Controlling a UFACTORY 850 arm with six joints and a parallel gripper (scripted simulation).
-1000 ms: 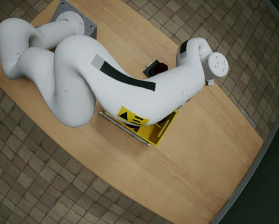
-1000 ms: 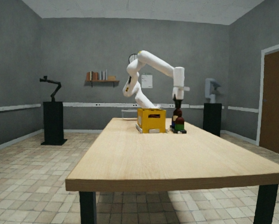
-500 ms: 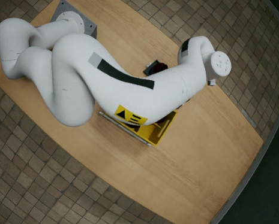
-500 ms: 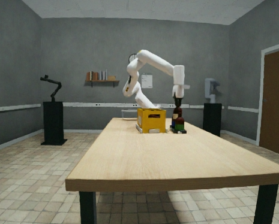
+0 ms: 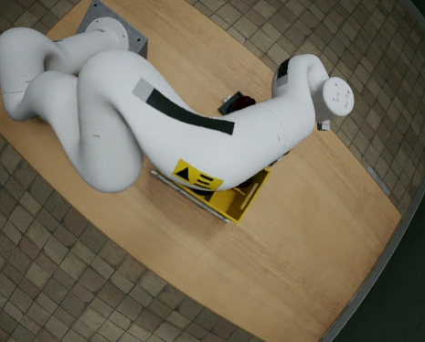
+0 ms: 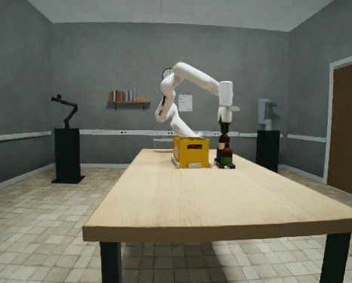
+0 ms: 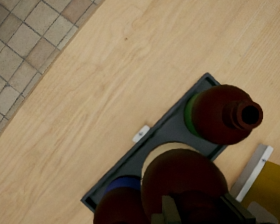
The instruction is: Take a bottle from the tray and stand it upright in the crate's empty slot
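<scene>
Right now my hand is 7 cm above the bottle. Round my hand: yellow crate 22 cm to the right, 15 cm below, 5 cm behind; dark tray 22 cm below.
</scene>
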